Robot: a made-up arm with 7 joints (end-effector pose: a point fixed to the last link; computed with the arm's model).
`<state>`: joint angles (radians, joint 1 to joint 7).
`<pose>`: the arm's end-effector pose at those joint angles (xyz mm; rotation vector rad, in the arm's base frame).
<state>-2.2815 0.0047 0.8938 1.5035 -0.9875 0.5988 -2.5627</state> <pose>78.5 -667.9 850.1 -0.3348 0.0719 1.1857</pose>
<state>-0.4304 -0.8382 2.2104 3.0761 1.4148 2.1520 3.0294</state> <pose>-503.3 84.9 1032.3 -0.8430 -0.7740 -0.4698</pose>
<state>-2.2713 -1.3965 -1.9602 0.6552 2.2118 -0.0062 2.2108</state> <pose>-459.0 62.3 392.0 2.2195 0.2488 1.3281</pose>
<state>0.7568 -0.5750 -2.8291 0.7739 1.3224 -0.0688 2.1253</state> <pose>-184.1 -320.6 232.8 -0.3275 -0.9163 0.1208</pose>
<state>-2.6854 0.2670 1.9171 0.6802 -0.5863 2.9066 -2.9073</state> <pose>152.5 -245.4 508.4 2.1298 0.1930 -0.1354</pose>
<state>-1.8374 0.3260 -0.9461 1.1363 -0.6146 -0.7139 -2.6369</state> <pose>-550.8 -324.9 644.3 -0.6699 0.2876 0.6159</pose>
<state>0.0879 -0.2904 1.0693 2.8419 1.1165 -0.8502 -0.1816</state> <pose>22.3 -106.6 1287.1 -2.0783 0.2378 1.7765</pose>
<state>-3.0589 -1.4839 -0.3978 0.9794 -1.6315 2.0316 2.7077</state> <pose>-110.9 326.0 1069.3 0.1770 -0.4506 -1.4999</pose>
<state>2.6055 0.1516 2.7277 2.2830 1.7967 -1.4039 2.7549</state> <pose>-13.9 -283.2 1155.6 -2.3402 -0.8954 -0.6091</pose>
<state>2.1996 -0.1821 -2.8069 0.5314 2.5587 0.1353 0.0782</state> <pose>206.5 -173.9 249.1 0.4768 -0.5983 2.3766</pose>
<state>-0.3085 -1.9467 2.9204 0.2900 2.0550 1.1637 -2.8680</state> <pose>441.1 -131.9 475.9 0.0339 0.0964 2.0390</pose>
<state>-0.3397 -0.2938 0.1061 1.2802 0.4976 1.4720 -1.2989</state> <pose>593.2 -190.7 839.1 0.4378 -1.2328 0.1164</pose>
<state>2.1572 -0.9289 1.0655 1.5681 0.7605 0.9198 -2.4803</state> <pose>-459.5 -331.7 1070.4 -1.1206 0.0309 -0.4768</pose>
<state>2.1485 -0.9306 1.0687 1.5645 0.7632 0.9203 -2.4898</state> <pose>-463.1 -328.4 1067.4 -1.1118 0.0318 -0.4814</pose>
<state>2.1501 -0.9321 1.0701 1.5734 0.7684 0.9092 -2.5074</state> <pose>-458.3 -333.7 1070.7 -1.1048 0.0389 -0.4524</pose>
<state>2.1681 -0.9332 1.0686 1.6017 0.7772 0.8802 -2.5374</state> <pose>-439.9 -351.9 1083.4 -1.1006 0.0564 -0.3715</pose>
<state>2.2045 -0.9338 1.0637 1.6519 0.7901 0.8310 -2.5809</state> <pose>-403.7 -382.1 1105.8 -1.1001 0.0872 -0.2336</pose>
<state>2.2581 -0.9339 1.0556 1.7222 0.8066 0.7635 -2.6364</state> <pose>-347.0 -418.7 1135.5 -1.1042 0.1322 -0.0456</pose>
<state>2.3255 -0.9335 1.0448 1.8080 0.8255 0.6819 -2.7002</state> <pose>-270.4 -453.2 1168.4 -1.1146 0.1909 0.1776</pose>
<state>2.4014 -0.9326 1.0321 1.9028 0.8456 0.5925 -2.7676</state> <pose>-178.9 -476.4 1199.8 -1.1335 0.2606 0.4165</pose>
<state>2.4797 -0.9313 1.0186 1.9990 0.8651 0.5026 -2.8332</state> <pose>-82.0 -483.1 1226.0 -1.1618 0.3362 0.6502</pose>
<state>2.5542 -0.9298 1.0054 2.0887 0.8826 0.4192 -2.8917</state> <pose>9.2 -473.5 1245.0 -1.1985 0.4102 0.8600</pose>
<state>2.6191 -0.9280 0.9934 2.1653 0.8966 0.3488 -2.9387</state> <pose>85.4 -453.3 1257.1 -1.2396 0.4751 1.0317</pose>
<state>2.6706 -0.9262 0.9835 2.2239 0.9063 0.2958 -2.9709</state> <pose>142.0 -430.2 1263.8 -1.2791 0.5236 1.1585</pose>
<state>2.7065 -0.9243 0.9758 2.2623 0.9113 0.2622 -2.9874</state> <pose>178.1 -411.0 1267.5 -1.3113 0.5525 1.2389</pose>
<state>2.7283 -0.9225 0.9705 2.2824 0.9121 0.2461 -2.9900</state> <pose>197.1 -398.9 1269.5 -1.3338 0.5626 1.2802</pose>
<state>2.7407 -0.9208 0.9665 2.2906 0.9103 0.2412 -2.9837</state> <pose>205.6 -392.3 1271.0 -1.3489 0.5608 1.2966</pose>
